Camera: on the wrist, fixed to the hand. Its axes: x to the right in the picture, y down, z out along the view.
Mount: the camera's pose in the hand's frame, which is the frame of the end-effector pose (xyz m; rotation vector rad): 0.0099 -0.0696 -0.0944 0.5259 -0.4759 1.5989
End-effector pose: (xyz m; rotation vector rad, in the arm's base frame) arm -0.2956 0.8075 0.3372 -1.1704 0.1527 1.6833
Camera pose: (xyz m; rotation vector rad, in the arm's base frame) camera -0.1825 0.7900 0.3099 0.0076 -1.3420 -2.7636
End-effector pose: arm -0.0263 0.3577 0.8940 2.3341 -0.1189 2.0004
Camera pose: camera -0.1106 0.4362 0.9183 -1.3864 0.9517 -0.6681
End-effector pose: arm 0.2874 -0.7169 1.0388 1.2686 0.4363 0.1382
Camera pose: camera 0.2500 -0.6504 0.9492 1.8327 -1.1088 1.0805
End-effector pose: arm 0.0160 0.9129 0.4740 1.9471 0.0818 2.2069
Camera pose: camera -0.0706 0.9912 0.4593 -1.4335 0.6760 -0.9336
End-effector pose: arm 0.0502 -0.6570 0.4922 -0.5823 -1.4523 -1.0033
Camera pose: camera 0.0410 -0.7733 0.4765 -1.2729 -1.0374 0.7816
